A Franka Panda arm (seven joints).
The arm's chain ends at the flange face. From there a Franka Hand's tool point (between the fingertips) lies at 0.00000 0.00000 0.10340 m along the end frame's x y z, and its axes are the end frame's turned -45 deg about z.
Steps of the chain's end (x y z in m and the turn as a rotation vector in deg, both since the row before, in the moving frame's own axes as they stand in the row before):
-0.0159, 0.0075, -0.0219, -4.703, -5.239, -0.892
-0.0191, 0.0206, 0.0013, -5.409, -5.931, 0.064
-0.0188, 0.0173, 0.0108, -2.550, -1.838, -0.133
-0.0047, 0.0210, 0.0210, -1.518, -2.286, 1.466
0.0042, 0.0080, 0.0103, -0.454, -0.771, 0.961
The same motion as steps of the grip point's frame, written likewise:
-0.0292, -0.0065, -0.0227, 0.379, -7.030, -0.892
-0.0425, 0.0004, 0.0003, 0.369, -8.019, 0.064
-0.0311, -0.0001, 0.0106, -0.503, -3.103, -0.133
-0.0230, 0.0105, 0.0209, 0.543, -2.690, 1.466
-0.0042, 0.0082, 0.0103, 0.224, -0.866, 0.961

